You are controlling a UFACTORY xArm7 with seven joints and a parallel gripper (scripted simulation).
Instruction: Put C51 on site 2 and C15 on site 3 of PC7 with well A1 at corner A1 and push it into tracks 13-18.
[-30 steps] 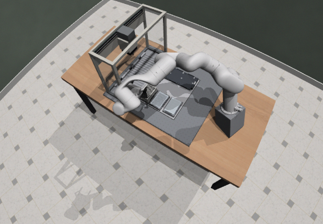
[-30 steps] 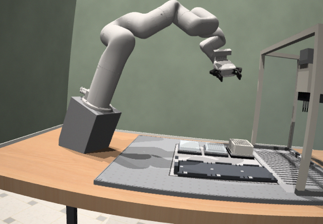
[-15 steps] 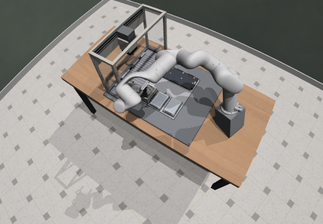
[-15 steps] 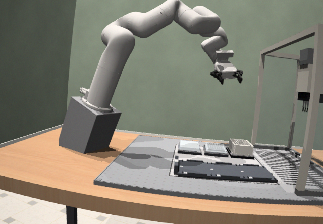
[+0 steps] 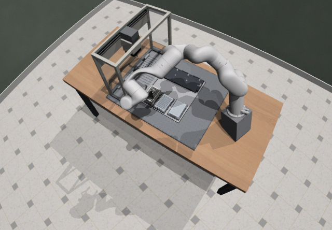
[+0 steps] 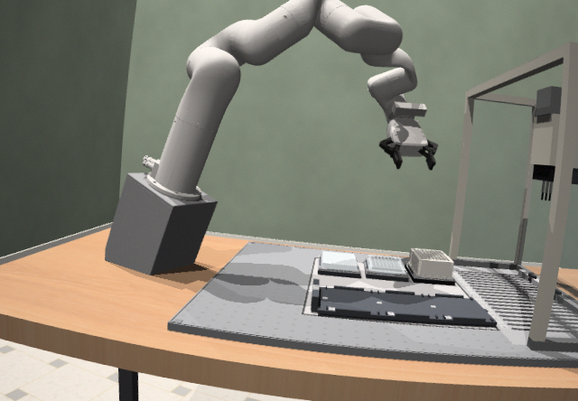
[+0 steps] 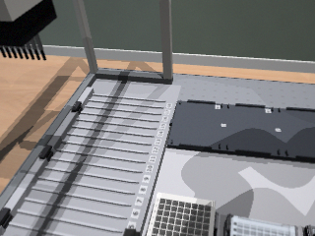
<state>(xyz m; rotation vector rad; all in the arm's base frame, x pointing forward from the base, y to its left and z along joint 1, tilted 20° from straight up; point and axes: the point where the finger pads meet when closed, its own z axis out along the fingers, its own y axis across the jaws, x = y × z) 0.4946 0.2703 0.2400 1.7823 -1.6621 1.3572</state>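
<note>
The 96-well plate C15 is 60 mm behind my hand, 110 mm to the right of it and 250 mm below it. From my hand the other things lie so: nest s3: 40 mm ahead, 110 mm to the right, 260 mm below; nest S2: 60 mm behind, 110 mm to the right, 260 mm below; deep-well block C51: 40 mm ahead, 110 mm to the right, 240 mm below.
</note>
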